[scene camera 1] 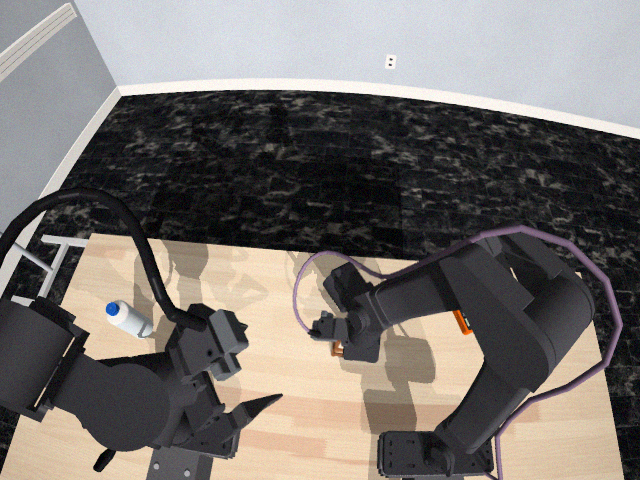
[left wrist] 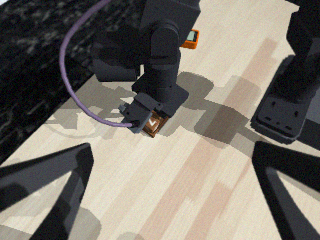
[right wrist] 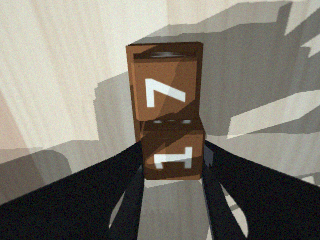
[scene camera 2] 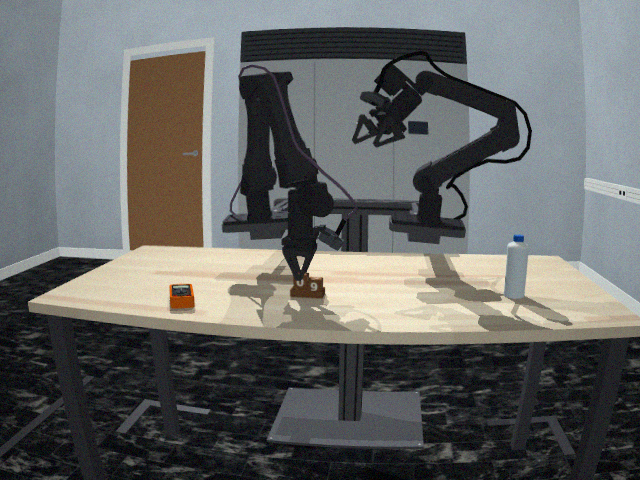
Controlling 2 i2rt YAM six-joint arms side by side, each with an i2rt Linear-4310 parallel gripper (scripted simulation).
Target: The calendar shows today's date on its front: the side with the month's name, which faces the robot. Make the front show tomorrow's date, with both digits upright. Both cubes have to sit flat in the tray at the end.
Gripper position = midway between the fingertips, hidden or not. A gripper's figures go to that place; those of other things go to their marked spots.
Labels:
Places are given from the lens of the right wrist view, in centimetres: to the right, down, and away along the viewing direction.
my right gripper point(right wrist: 172, 149): 1, 2, 11
cube point(right wrist: 172, 149): 1, 2, 9

